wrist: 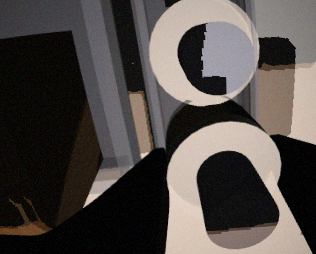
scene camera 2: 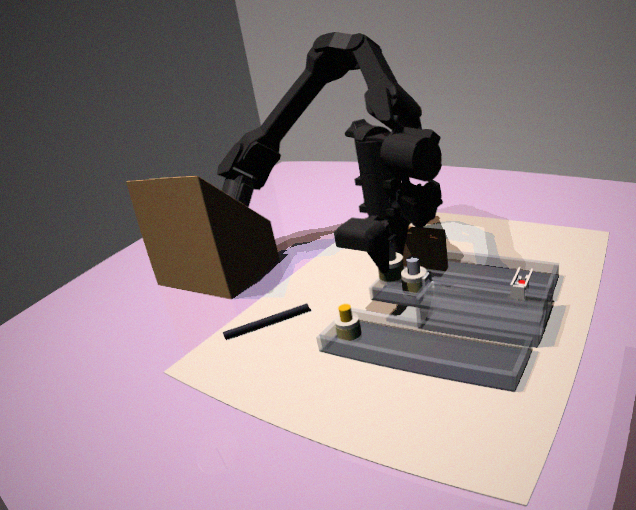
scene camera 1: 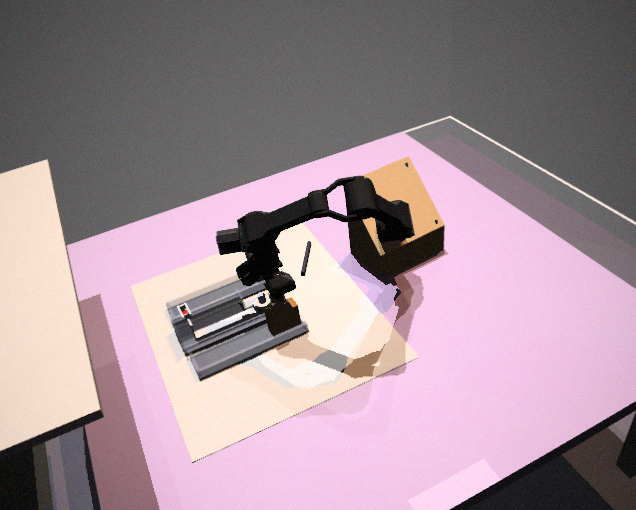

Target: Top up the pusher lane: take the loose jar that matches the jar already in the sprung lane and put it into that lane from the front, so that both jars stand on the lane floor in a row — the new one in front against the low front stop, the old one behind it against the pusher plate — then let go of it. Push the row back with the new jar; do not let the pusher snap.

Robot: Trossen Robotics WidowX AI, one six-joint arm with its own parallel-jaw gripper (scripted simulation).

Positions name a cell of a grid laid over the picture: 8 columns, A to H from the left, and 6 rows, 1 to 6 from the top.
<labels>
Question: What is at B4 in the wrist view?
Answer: A brown block.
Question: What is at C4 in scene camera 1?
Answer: A sprung lane.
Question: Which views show my gripper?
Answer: The wrist view, scene camera 2 and scene camera 1: all of them.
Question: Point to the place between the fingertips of my gripper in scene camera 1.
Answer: At D4
</labels>
